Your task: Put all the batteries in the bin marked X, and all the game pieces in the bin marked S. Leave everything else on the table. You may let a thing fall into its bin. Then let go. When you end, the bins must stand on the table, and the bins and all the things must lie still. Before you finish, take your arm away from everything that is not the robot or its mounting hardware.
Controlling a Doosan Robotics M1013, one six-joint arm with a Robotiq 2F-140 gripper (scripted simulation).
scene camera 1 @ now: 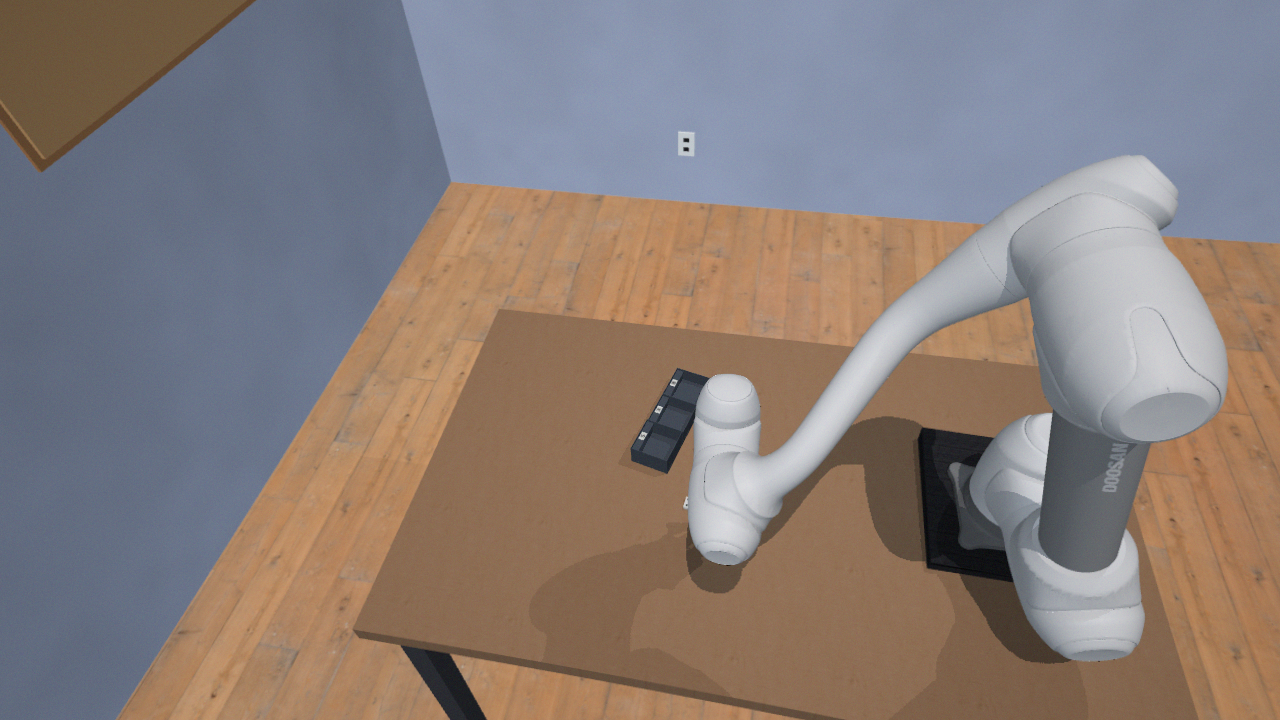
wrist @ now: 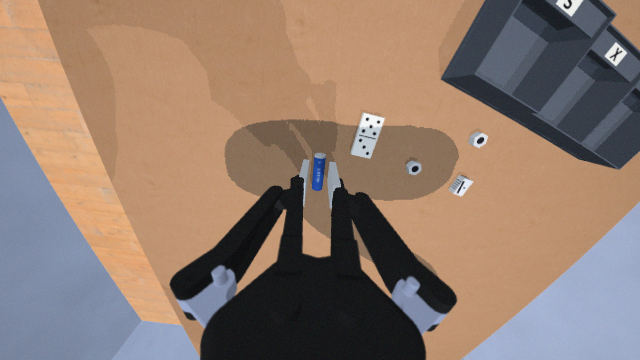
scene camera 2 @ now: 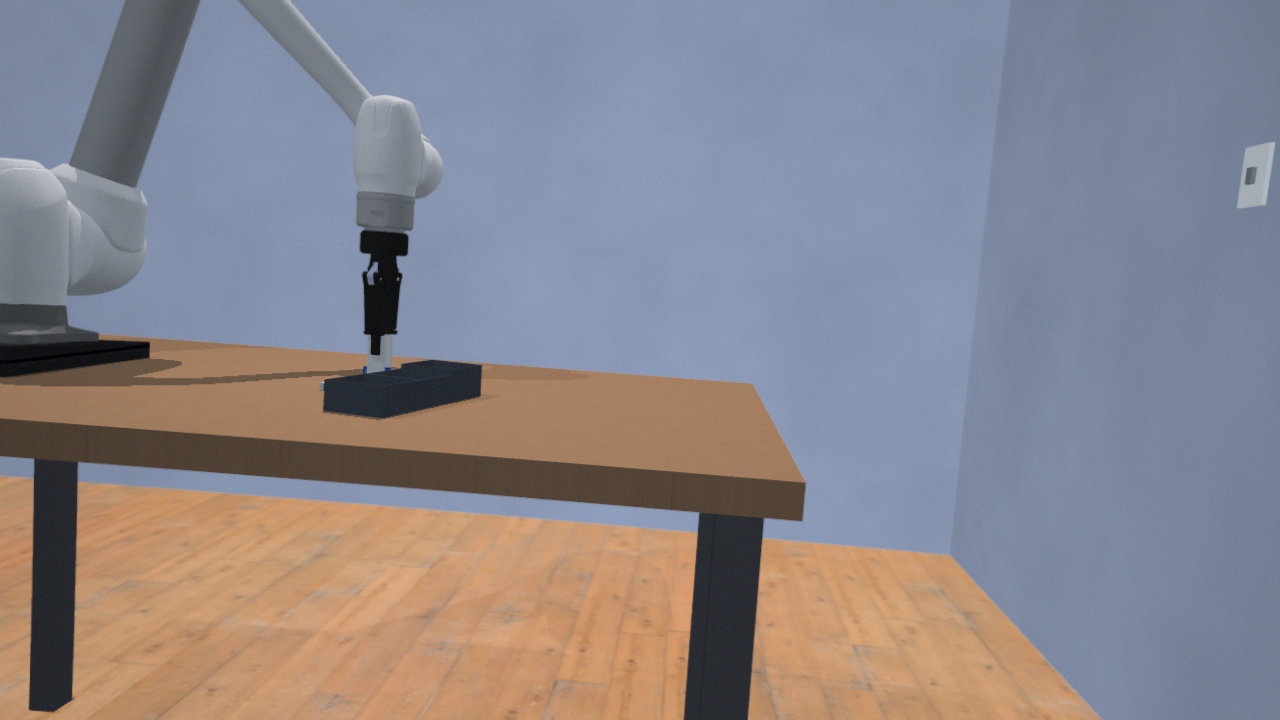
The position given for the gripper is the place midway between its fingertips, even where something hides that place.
In view: the gripper (scene camera 2: pixel 379 374) and a white domino (wrist: pixel 369 128).
The gripper shows as well in the wrist view (wrist: pixel 318 170).
